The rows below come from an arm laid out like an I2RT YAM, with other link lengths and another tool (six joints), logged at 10 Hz.
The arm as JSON. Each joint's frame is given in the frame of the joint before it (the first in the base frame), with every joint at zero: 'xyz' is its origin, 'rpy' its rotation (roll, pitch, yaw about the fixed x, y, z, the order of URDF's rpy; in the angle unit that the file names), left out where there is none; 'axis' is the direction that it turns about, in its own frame. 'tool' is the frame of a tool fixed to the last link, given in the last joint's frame.
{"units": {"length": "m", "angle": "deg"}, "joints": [
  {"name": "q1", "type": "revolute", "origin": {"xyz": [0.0, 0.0, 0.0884], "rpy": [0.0, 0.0, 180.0]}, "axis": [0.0, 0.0, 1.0]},
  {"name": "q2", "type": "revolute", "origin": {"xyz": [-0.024, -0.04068, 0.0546], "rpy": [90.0, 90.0, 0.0]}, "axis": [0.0, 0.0, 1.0]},
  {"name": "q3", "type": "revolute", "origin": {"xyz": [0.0, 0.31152, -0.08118], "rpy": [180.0, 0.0, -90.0]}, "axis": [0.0, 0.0, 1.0]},
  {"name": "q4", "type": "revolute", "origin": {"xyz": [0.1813, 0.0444, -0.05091], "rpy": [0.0, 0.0, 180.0]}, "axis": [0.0, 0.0, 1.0]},
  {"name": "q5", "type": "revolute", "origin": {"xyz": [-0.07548, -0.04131, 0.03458], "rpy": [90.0, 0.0, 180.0]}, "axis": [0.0, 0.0, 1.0]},
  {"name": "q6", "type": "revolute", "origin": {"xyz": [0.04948, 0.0, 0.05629], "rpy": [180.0, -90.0, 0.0]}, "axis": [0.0, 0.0, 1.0]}
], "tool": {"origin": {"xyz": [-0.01, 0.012, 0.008], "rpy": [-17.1, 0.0, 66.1]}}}
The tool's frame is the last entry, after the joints.
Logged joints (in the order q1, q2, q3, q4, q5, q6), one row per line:
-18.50 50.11 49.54 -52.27 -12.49 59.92
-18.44 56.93 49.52 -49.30 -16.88 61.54
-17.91 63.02 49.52 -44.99 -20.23 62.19
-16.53 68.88 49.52 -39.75 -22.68 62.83
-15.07 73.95 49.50 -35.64 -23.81 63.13
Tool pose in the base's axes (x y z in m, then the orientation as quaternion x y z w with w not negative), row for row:
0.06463 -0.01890 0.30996 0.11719 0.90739 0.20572 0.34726
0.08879 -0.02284 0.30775 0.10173 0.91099 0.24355 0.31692
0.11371 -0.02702 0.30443 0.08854 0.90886 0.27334 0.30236
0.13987 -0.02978 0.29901 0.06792 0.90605 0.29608 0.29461
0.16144 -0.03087 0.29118 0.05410 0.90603 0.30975 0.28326
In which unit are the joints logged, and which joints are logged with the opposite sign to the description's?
The joints are logged in degrees. Opposite sign: q6.
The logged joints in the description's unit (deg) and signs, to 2 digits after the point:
-18.50 50.11 49.54 -52.27 -12.49 -59.92
-18.44 56.93 49.52 -49.30 -16.88 -61.54
-17.91 63.02 49.52 -44.99 -20.23 -62.19
-16.53 68.88 49.52 -39.75 -22.68 -62.83
-15.07 73.95 49.50 -35.64 -23.81 -63.13

